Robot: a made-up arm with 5 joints. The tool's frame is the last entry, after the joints.
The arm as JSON. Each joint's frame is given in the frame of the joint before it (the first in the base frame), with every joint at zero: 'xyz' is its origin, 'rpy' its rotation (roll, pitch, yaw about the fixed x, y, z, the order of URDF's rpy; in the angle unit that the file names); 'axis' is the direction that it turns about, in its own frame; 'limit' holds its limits. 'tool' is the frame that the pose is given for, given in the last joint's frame.
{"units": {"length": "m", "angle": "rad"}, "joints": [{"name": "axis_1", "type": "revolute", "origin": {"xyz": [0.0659, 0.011, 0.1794], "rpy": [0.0, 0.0, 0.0]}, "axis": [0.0, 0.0, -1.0], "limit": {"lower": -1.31, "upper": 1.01}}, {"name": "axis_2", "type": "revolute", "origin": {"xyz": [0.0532, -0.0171, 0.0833], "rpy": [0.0, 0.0, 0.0]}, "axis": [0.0, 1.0, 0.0], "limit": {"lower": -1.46, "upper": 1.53}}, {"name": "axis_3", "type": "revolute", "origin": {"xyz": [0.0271, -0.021, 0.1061], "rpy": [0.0, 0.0, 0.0]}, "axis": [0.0, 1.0, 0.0], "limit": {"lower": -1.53, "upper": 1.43}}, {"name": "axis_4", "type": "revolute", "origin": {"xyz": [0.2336, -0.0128, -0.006], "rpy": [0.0, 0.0, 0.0]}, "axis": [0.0, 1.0, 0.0], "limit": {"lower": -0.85, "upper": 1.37}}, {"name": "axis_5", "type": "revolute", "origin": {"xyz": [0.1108, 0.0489, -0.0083], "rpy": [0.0, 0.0, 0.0]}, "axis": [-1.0, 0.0, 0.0], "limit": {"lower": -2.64, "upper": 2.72}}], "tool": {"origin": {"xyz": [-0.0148, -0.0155, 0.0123], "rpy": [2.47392, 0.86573, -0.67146]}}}
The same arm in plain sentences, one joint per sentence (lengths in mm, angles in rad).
The arm has five revolute joints in a row. What follows holds with every joint at zero, and every direction is one of the base frame's.
Joint 1 sits 65.9 mm along +x and 11 mm along +y and 179.4 mm along +z from the base frame's origin and rotates about -z, from -1.31 to 1.01 rad.
Joint 2 sits 53.2 mm along +x and 17.1 mm along -y and 83.3 mm along +z from joint 1 and rotates about +y, from -1.46 to 1.53 rad.
Joint 3 sits 27.1 mm along +x and 21 mm along -y and 106.1 mm along +z from joint 2 and rotates about +y, from -1.53 to 1.43 rad.
Joint 4 sits 233.6 mm along +x and 12.8 mm along -y and 6 mm along -z from joint 3 and rotates about +y, from -0.85 to 1.37 rad.
Joint 5 sits 110.8 mm along +x and 48.9 mm along +y and 8.3 mm along -z from joint 4 and rotates about -x, from -2.64 to 2.72 rad.
The tool frame, which is the frame that the pose is given for, sits 14.8 mm along -x and 15.5 mm along -y and 12.3 mm along +z from joint 5; its axes are the base frame's turned by roll 2.4739, pitch 0.8657 and yaw -0.6715 rad (as in URDF: about the fixed x, then y, then z).

